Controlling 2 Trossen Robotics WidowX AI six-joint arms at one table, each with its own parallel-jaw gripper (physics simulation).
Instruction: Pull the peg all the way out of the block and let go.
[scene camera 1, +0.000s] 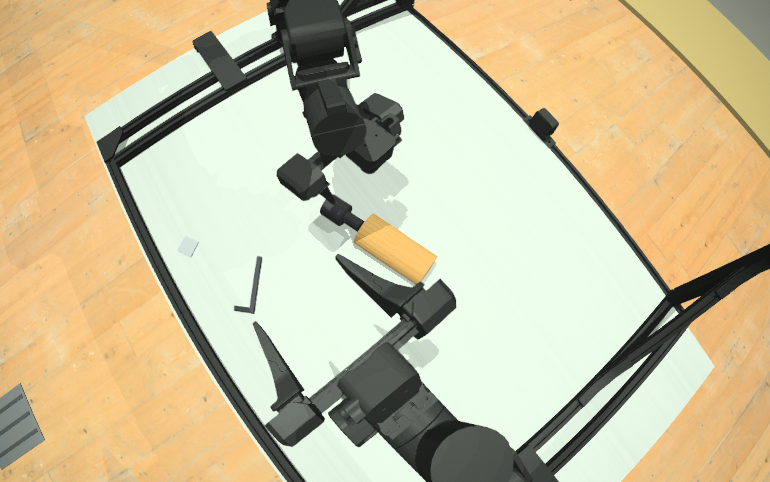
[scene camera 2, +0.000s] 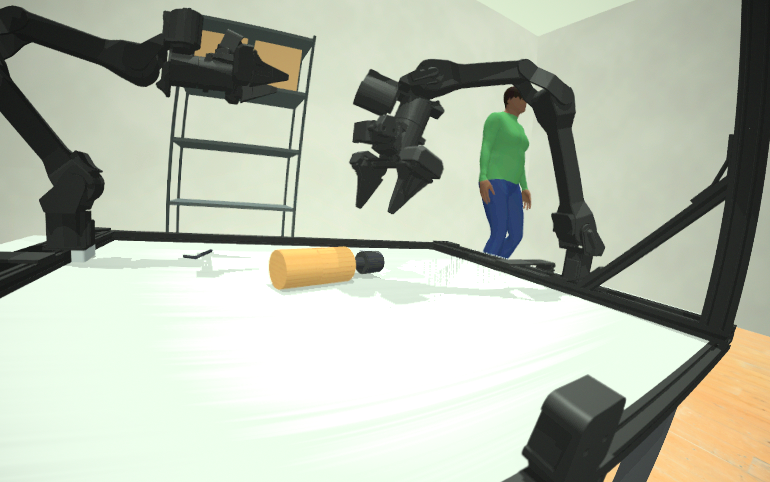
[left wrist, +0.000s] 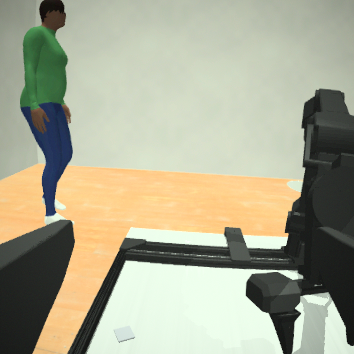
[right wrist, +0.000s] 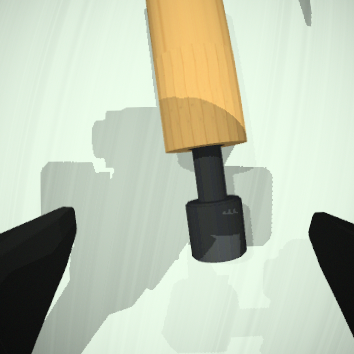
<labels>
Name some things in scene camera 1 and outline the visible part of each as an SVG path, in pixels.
My left gripper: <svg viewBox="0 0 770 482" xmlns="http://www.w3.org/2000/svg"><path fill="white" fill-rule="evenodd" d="M337 254L335 260L345 273L391 318L397 313L401 321L309 398L302 394L305 389L285 362L268 334L257 321L254 321L253 326L269 364L276 388L277 401L270 408L273 412L277 411L279 413L264 426L283 446L293 447L324 423L325 417L322 413L342 398L343 401L328 412L328 416L356 447L361 447L378 432L392 448L397 448L426 428L437 417L444 406L421 381L418 371L403 356L399 349L411 338L414 337L419 340L439 325L457 308L456 297L441 278L427 290L423 288L425 284L422 282L417 283L413 287L399 285L383 279L341 254Z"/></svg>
My right gripper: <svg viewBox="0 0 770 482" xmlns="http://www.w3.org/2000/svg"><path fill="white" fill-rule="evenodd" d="M277 169L276 176L280 184L302 201L310 200L320 194L332 205L336 204L328 187L330 183L326 181L322 170L336 158L342 158L344 155L327 156L317 151L309 159L306 159L299 153L296 153ZM377 93L373 93L360 104L356 104L366 125L366 136L360 146L352 152L345 154L367 174L375 173L379 167L392 157L394 148L402 141L400 137L402 132L400 123L405 120L403 108L398 102Z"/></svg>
A wooden block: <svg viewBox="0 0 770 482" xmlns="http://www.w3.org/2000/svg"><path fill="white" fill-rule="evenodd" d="M371 214L357 232L354 243L415 285L421 282L438 256L377 215Z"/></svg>
</labels>
